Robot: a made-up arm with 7 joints. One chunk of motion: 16 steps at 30 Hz.
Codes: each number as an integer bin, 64 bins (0 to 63) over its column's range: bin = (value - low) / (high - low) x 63, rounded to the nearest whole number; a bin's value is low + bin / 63 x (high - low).
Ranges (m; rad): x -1..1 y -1..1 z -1..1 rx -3.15..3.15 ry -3.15..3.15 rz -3.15..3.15
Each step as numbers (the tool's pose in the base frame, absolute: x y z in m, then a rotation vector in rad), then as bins.
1 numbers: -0.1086 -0.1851 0.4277 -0.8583 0.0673 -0.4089
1 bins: 28 26 45 23 32 27
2 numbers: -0.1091 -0.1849 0.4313 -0.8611 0.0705 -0.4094
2 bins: 28 26 45 23 32 27
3 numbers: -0.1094 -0.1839 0.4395 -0.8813 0.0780 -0.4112
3 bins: 28 26 45 23 32 27
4 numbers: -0.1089 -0.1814 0.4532 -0.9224 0.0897 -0.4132
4 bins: 28 26 46 22 32 27
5 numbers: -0.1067 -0.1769 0.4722 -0.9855 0.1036 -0.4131
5 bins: 28 26 46 22 33 27
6 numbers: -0.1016 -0.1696 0.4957 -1.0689 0.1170 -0.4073
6 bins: 28 26 47 21 33 27
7 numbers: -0.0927 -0.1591 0.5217 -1.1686 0.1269 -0.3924
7 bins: 29 26 48 20 33 28
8 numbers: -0.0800 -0.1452 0.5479 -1.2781 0.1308 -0.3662
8 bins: 29 27 49 19 33 28
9 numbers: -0.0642 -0.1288 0.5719 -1.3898 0.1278 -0.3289
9 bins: 29 27 50 18 33 28
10 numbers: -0.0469 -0.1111 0.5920 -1.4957 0.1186 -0.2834
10 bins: 30 28 50 17 33 29
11 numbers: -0.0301 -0.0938 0.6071 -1.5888 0.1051 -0.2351
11 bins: 31 29 51 16 33 29
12 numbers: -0.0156 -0.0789 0.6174 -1.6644 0.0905 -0.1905
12 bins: 31 29 51 15 32 30
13 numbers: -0.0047 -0.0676 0.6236 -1.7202 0.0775 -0.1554
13 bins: 31 29 51 14 32 30
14 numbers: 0.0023 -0.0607 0.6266 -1.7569 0.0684 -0.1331
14 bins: 32 30 51 14 32 30
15 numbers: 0.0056 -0.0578 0.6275 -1.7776 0.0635 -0.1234
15 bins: 32 30 51 14 32 30
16 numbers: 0.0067 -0.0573 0.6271 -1.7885 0.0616 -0.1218
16 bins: 32 30 51 14 32 30
